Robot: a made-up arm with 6 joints.
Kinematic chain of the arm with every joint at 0, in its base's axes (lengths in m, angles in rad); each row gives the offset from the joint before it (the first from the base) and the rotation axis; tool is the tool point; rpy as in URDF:
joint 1: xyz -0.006 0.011 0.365 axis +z
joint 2: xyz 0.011 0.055 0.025 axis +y
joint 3: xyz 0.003 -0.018 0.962 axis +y
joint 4: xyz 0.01 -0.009 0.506 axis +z
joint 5: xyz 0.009 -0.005 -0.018 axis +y
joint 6: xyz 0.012 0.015 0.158 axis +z
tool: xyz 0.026 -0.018 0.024 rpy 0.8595 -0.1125 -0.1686
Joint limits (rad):
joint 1: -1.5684..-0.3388
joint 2: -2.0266..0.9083
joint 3: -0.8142..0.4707
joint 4: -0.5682..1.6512
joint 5: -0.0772..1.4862
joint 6: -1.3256..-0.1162
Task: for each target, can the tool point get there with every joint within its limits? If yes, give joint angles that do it. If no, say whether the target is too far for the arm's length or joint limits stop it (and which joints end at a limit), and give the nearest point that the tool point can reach.
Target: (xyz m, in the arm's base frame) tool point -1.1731 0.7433 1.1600
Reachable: yes | joints -0.4415 -1.0555 -0.1152 1.3393 0.6497 -0.3639
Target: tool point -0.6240 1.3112 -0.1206
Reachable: yes | joints -1.0247 -1.7284 -0.6488 1.0403 0.8494 -1.1079
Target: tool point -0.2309 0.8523 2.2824
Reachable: no: too far | nearest point -0.1816 0.6679 1.8728 | short by 0.452 m
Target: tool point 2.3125 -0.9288 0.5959
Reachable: no: too far | nearest point 1.3181 -0.5257 0.9897 | short by 1.143 m
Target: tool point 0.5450 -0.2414 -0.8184
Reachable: no: joint limits stop it (at a limit: joint 1, joint 2, joint 3, joint 4, joint 6) | nearest point 0.2133 1.0096 -0.4770 | short by 1.339 m
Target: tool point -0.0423 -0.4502 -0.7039
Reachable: no: joint limits stop it (at a limit: joint 1, joint 2, joint 3, joint 4, joint 5, joint 6) | nearest point -0.9904 0.3725 -0.6714 | short by 1.256 m
